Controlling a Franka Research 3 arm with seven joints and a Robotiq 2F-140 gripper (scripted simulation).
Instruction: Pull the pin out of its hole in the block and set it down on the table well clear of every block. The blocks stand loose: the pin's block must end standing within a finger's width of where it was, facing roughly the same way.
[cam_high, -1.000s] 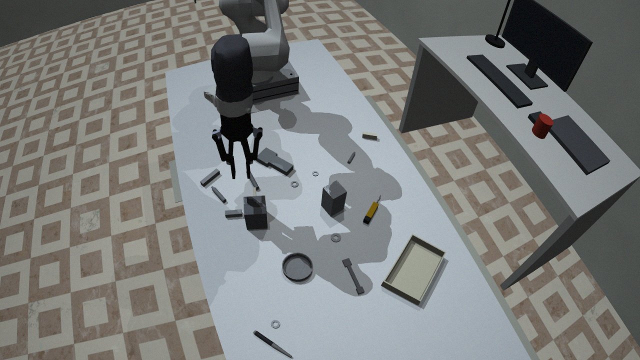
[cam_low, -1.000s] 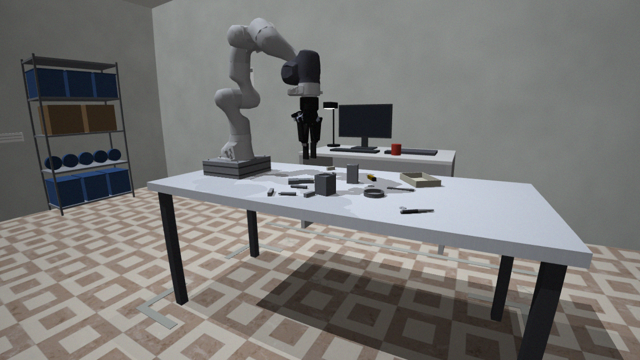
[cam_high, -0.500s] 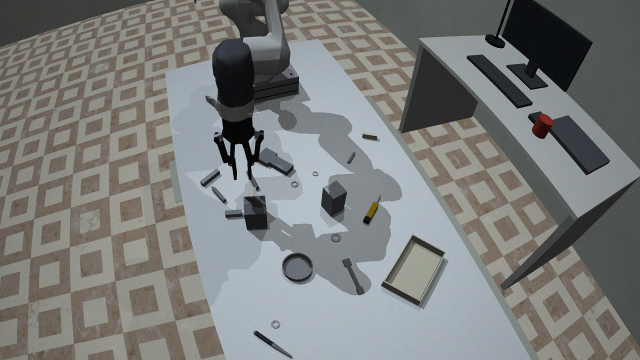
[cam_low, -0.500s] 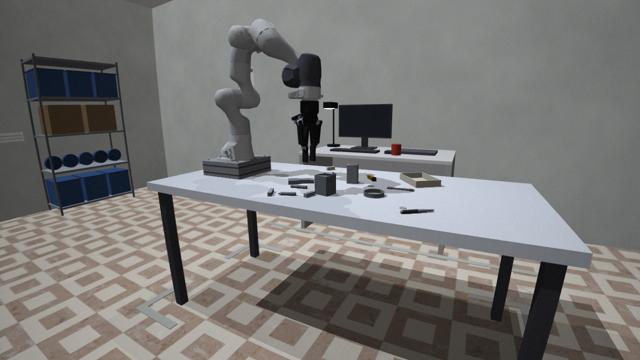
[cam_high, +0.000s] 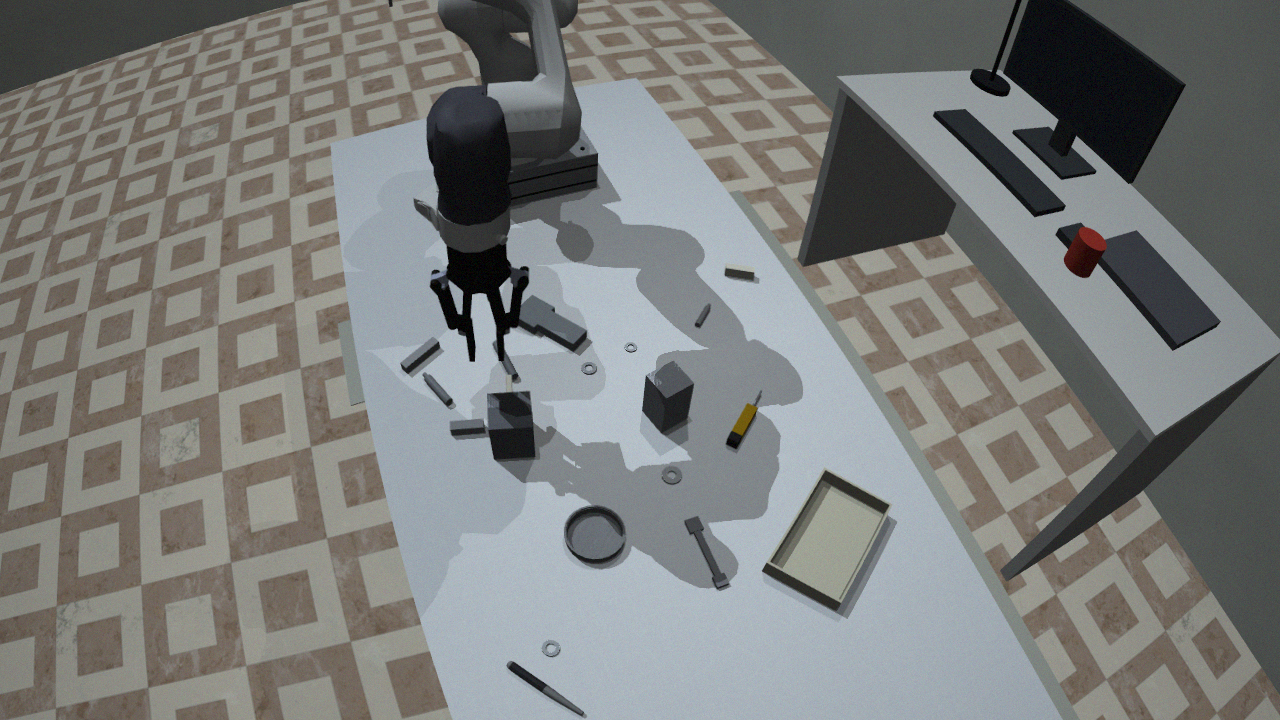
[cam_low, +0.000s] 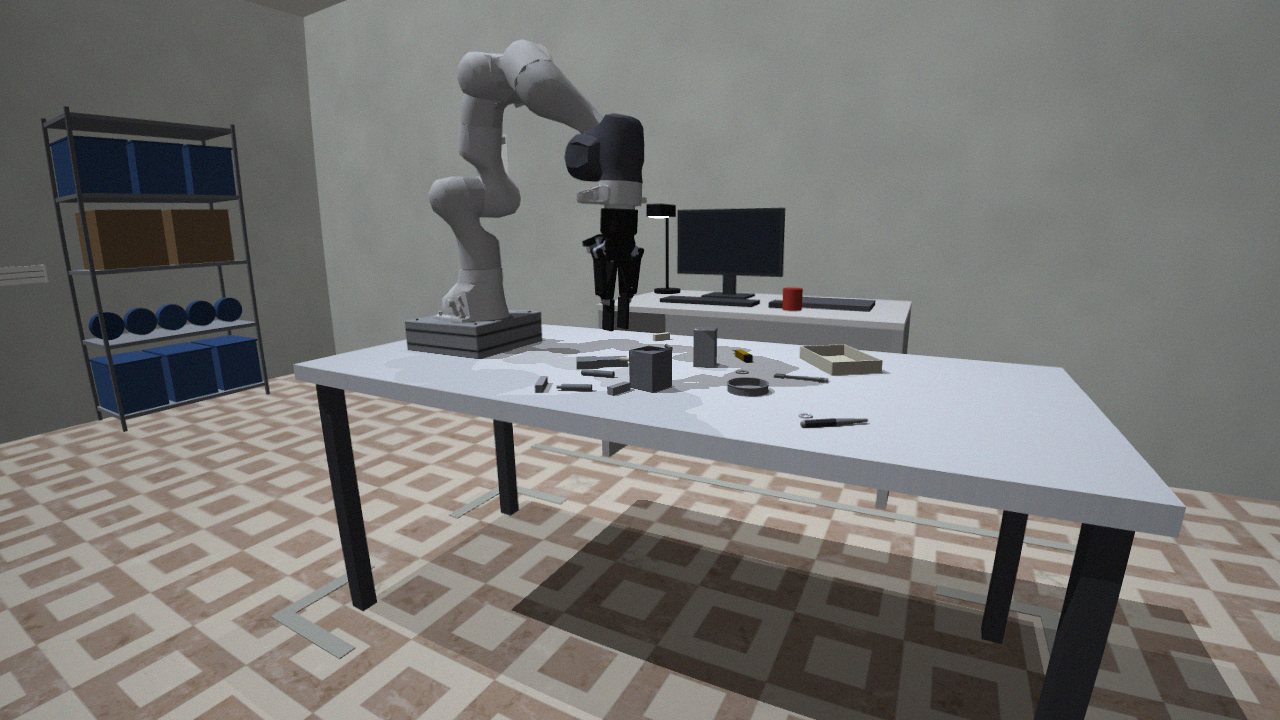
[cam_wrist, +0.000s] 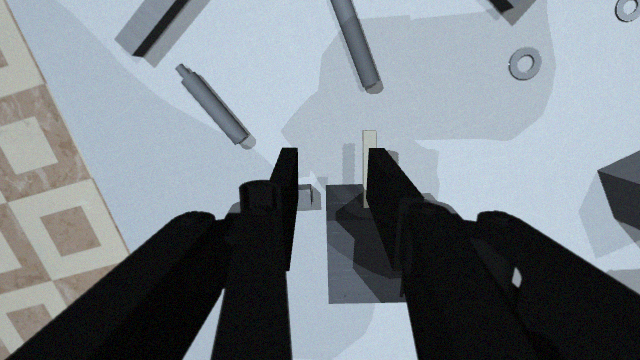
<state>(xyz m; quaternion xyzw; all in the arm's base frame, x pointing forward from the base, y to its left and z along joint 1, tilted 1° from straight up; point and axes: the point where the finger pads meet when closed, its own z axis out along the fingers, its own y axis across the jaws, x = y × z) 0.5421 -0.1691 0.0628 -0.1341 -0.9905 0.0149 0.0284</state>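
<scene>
Right now the cream pin is 100 mm below my hand, 30 mm ahead of it and 20 mm to the left of it. From my hand the other things lie so: dark grey block 100 mm below, 70 mm ahead, 10 mm to the left; then small grey bar 140 mm below, 50 mm to the right, 40 mm ahead; then stepped plate 140 mm below, 130 mm behind, 120 mm to the left.
</scene>
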